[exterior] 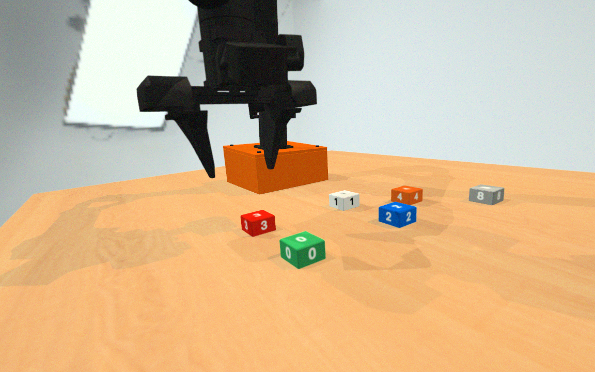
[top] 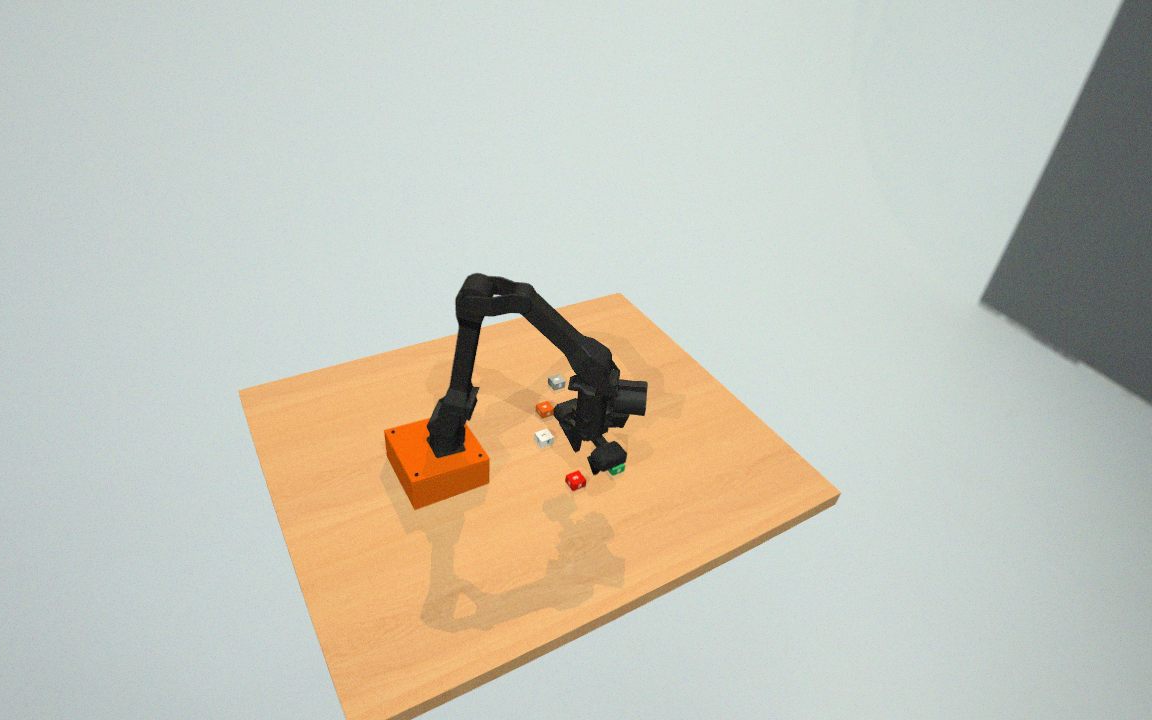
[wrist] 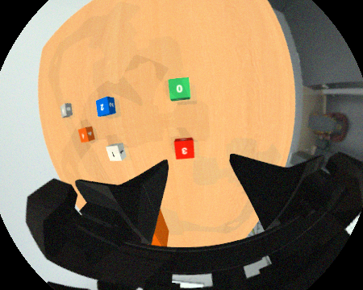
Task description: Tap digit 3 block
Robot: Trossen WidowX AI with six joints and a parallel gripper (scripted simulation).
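Now: gripper tip 170 mm to the right of the blue block, 80 mm short of it and 70 mm above it. Round my gripper tip: white block: 160 mm to the left, 70 mm below, 10 mm behind; then green block: 90 mm ahead, 70 mm below, 20 mm to the left; then orange block: 240 mm to the left, 70 mm below, 30 mm ahead.
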